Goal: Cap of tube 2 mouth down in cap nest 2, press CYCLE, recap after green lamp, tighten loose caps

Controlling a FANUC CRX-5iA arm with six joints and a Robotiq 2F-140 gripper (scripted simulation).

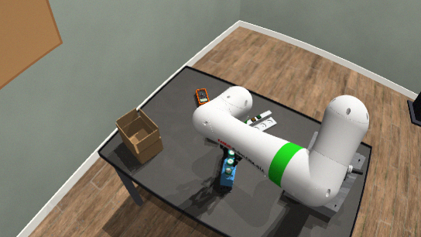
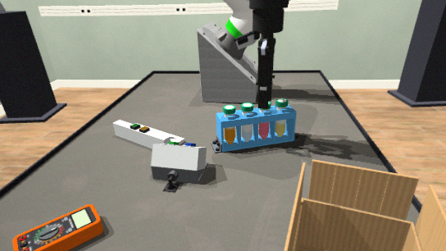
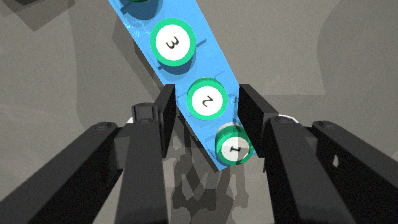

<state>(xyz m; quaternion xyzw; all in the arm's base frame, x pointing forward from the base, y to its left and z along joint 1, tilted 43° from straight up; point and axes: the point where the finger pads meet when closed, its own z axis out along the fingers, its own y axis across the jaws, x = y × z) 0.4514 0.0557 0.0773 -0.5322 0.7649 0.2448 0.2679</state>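
My gripper is now 30 mm above the cap 2. Also, from my hand: cap 1 (50 mm to the left, 30 mm below, 10 mm behind); cap 4 (100 mm to the right, 30 mm below, 20 mm ahead); cap 3 (50 mm to the right, 30 mm below, 10 mm ahead).
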